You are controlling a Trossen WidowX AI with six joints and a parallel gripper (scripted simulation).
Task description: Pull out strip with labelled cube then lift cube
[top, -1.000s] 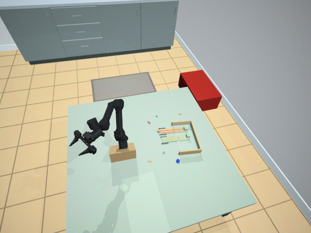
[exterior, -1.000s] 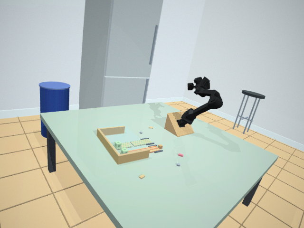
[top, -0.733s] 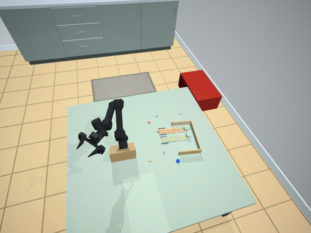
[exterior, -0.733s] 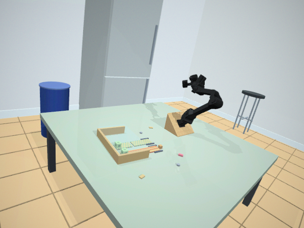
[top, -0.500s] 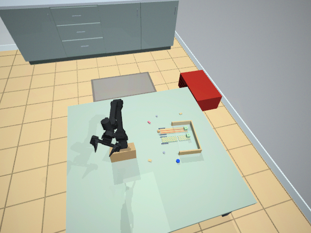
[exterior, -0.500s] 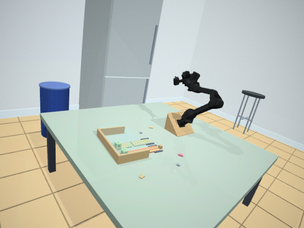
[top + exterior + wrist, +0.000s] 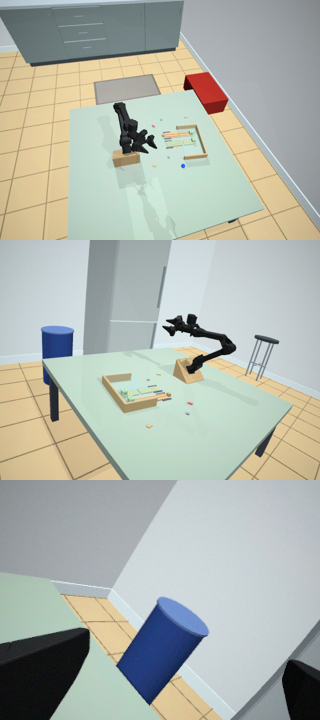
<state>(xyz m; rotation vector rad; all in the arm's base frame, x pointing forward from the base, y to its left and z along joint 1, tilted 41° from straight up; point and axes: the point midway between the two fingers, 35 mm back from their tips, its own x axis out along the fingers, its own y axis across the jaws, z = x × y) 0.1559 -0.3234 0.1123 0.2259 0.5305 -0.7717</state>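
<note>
Now: the tan block 360 mm below my gripper tip, 350 mm to the left of it and 160 mm ahead of it. Also, from my gripper tip: blue disc 360 mm below, 260 mm ahead, 40 mm to the left; then pink piece 470 mm to the left, 360 mm below, 90 mm ahead.
</note>
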